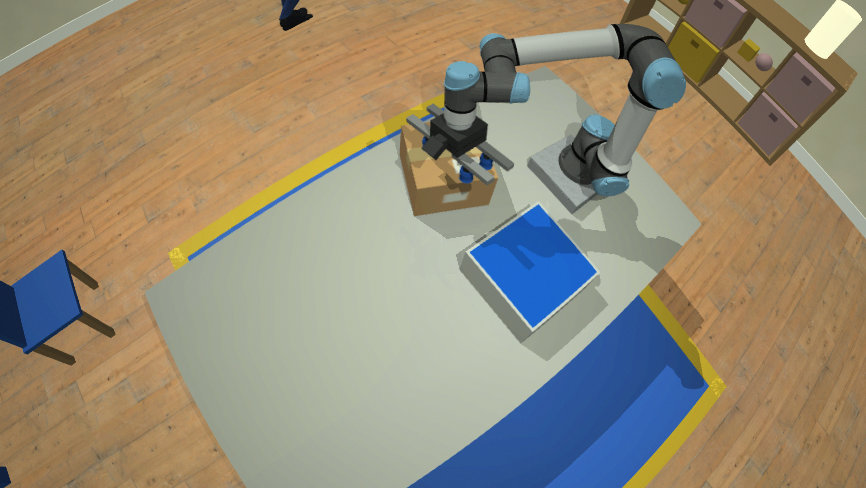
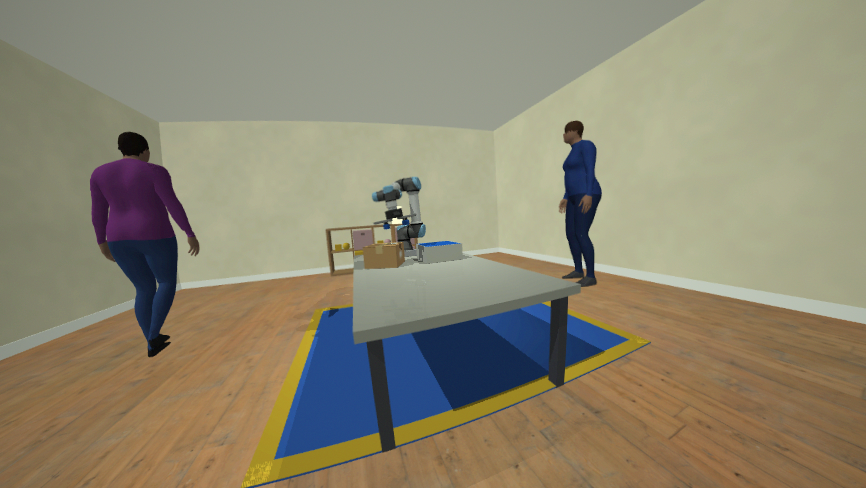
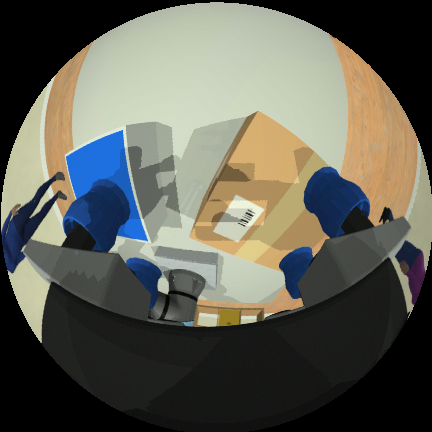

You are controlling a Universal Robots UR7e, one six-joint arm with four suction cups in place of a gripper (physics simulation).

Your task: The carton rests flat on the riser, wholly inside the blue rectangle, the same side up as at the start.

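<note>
The brown carton [image 1: 431,199] [image 2: 383,255] [image 3: 261,160] stands on the grey table [image 1: 302,315] [image 2: 448,290], white barcode label [image 3: 238,217] facing up. My suction gripper [image 1: 469,159] [image 2: 394,219] [image 3: 217,238] hangs close over the carton's top with its four blue cups pointing down. It holds nothing, and I cannot tell whether the cups touch the carton. The riser with the blue rectangle [image 1: 533,266] [image 2: 440,251] [image 3: 96,160] stands beside the carton, towards the table's near right side, and nothing lies on it.
The arm's base [image 1: 590,164] stands on a grey plate behind the riser. A shelf unit [image 1: 773,159] stands beyond the table. A blue chair [image 1: 41,300] is at the far left. Two people walk in the room, one in purple [image 2: 142,236], one in blue [image 2: 580,199].
</note>
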